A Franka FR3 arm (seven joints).
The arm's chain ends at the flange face. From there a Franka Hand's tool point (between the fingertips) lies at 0.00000 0.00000 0.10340 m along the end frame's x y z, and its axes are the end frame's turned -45 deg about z.
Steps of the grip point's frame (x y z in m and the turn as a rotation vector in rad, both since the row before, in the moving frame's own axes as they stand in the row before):
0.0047 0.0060 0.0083 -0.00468 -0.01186 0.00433
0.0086 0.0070 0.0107 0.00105 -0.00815 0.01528
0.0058 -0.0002 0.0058 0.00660 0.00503 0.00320
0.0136 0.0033 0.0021 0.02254 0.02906 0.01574
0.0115 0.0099 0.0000 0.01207 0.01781 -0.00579
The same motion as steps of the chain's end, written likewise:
0.0081 -0.0003 0.0083 -0.01170 -0.00508 0.00433
0.0117 -0.0016 0.0107 -0.00502 -0.00651 0.01528
0.0041 -0.0034 0.0058 0.00822 -0.00111 0.00320
0.0114 -0.0035 0.0022 0.03649 0.00461 0.01574
0.0147 0.0011 0.0000 0.02113 0.00406 -0.00579

